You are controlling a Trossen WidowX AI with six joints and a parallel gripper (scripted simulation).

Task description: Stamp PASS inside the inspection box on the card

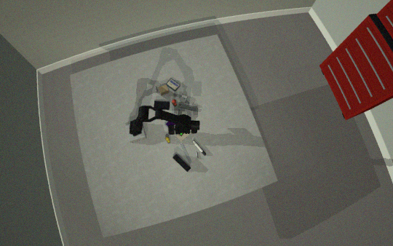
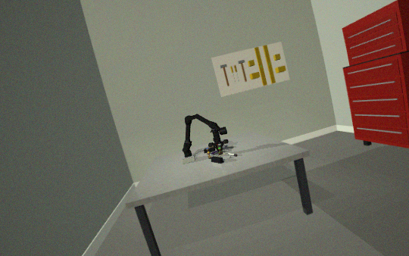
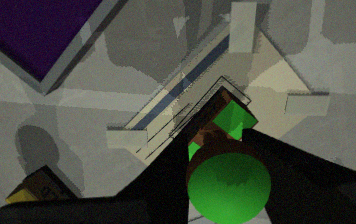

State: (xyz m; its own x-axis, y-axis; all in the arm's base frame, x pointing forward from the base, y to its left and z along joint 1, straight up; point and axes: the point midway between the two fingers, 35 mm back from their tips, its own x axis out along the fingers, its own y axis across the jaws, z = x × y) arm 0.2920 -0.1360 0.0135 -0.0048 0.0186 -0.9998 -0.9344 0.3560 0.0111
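My gripper tip is right at the green stamp. The rest, counted from my gripper tip: ink pad 10 cm to the left, 4 cm behind, 2 cm below; then yellow stamp 11 cm behind, 1 cm to the right, 1 cm below; then cream card 3 cm below.
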